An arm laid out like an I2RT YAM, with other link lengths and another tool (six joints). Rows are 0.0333 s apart.
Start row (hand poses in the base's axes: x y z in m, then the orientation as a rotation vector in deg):
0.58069, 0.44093, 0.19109, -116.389, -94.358, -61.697
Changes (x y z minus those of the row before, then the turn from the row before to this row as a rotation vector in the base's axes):
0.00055, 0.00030, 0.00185, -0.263, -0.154, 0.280
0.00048, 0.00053, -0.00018, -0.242, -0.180, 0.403
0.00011, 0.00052, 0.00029, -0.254, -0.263, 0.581
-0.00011, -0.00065, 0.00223, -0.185, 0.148, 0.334
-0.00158, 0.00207, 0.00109, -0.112, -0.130, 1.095
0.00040, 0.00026, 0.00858, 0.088, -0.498, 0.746
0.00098, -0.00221, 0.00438, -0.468, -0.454, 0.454
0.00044, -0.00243, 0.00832, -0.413, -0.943, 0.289
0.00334, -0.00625, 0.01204, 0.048, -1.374, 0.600
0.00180, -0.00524, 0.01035, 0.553, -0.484, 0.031
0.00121, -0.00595, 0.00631, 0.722, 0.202, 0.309
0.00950, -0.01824, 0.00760, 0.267, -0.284, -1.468
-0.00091, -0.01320, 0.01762, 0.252, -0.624, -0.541
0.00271, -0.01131, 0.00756, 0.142, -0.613, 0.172
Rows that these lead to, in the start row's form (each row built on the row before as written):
0.58124, 0.44123, 0.19294, -116.229, -94.896, -61.625
0.58172, 0.44176, 0.19276, -115.921, -95.532, -61.554
0.58183, 0.44228, 0.19305, -115.414, -96.366, -61.514
0.58172, 0.44163, 0.19528, -115.206, -96.730, -61.112
0.58014, 0.44370, 0.19637, -114.092, -97.795, -60.830
0.58054, 0.44396, 0.20495, -113.146, -98.580, -61.221
0.58152, 0.44175, 0.20933, -112.848, -99.583, -61.291
0.58196, 0.43932, 0.21765, -112.588, -100.657, -62.021
0.58530, 0.43307, 0.22969, -111.615, -101.790, -63.463
0.58710, 0.42783, 0.24004, -111.158, -101.567, -64.391
0.58831, 0.42188, 0.24635, -110.453, -101.056, -64.540
0.59781, 0.40364, 0.25395, -111.834, -99.821, -65.538
0.59690, 0.39044, 0.27157, -112.125, -99.480, -66.614
0.59961, 0.37913, 0.27913, -111.701, -99.787, -67.369

